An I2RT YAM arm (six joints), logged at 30 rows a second.
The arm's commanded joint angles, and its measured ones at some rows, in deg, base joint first. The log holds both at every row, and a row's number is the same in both.
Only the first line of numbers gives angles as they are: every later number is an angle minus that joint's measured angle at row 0.
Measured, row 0: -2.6, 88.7, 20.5, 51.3, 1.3, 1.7
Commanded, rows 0 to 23: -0.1, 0.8, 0.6, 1.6, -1.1, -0.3; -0.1, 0.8, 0.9, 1.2, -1.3, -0.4; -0.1, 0.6, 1.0, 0.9, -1.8, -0.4; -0.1, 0.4, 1.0, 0.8, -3.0, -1.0; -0.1, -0.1, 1.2, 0.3, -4.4, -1.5; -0.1, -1.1, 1.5, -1.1, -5.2, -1.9; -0.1, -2.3, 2.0, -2.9, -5.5, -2.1; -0.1, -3.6, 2.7, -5.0, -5.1, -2.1; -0.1, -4.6, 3.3, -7.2, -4.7, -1.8; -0.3, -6.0, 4.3, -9.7, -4.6, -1.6; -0.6, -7.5, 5.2, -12.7, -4.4, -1.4; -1.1, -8.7, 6.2, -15.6, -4.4, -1.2; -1.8, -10.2, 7.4, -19.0, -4.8, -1.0; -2.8, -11.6, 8.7, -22.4, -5.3, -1.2; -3.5, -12.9, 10.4, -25.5, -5.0, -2.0; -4.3, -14.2, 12.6, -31.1, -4.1, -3.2; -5.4, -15.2, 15.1, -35.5, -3.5, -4.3; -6.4, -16.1, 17.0, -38.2, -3.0, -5.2; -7.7, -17.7, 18.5, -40.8, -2.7, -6.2; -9.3, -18.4, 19.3, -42.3, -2.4, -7.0; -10.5, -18.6, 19.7, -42.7, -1.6, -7.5; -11.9, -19.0, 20.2, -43.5, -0.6, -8.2; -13.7, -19.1, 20.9, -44.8, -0.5, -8.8; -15.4, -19.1, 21.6, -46.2, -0.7, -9.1
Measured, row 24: -12.1, -19.0, 20.4, -36.8, -2.5, -6.0
